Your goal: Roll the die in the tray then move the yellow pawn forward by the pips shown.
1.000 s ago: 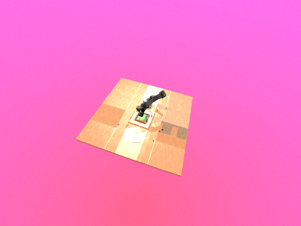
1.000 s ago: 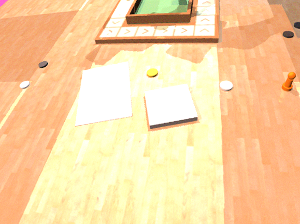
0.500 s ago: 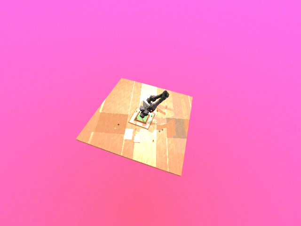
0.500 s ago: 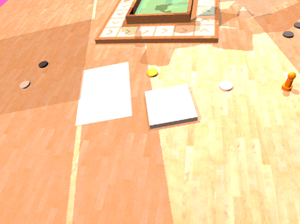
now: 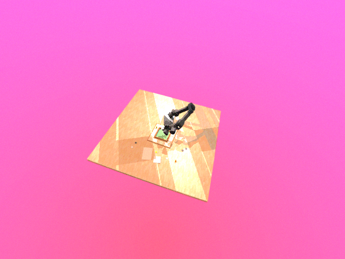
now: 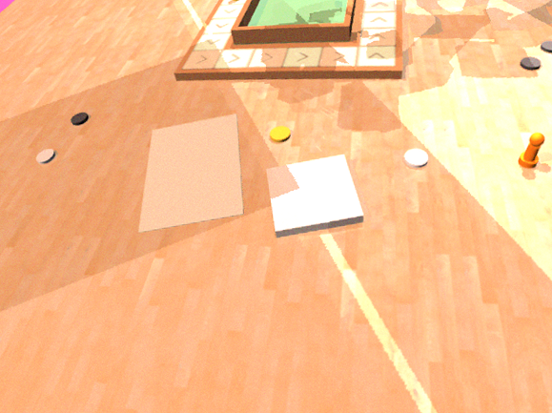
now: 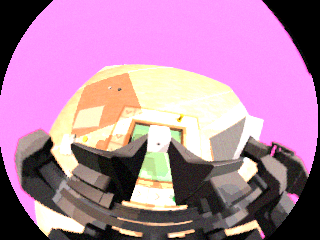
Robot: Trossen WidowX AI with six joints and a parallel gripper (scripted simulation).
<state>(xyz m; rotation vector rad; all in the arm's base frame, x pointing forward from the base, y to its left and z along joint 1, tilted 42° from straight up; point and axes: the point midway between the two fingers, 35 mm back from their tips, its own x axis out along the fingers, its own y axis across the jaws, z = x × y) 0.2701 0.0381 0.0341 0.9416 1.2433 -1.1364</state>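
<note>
Right now my gripper tip is right at the white die. The rest, counted from my gripper tip: green tray floor 11 cm below, 1 cm to the left; then green pawn 12 cm to the left, 9 cm below, 8 cm behind; then yellow pawn 11 cm to the right, 9 cm below, 6 cm behind.
</note>
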